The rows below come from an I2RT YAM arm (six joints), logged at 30 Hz.
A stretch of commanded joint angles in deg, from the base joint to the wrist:
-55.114 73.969 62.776 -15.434 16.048 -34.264
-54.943 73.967 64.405 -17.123 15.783 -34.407
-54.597 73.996 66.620 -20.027 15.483 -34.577
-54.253 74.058 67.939 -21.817 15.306 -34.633
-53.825 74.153 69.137 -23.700 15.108 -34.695
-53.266 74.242 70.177 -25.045 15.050 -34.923
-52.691 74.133 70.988 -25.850 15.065 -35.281
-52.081 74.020 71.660 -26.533 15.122 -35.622
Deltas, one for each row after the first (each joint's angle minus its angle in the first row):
0.171 -0.002 1.629 -1.689 -0.265 -0.143
0.517 0.027 3.844 -4.593 -0.565 -0.313
0.861 0.089 5.163 -6.383 -0.742 -0.369
1.289 0.184 6.361 -8.266 -0.940 -0.431
1.848 0.273 7.401 -9.611 -0.998 -0.659
2.423 0.164 8.212 -10.416 -0.983 -1.017
3.033 0.051 8.884 -11.099 -0.926 -1.358

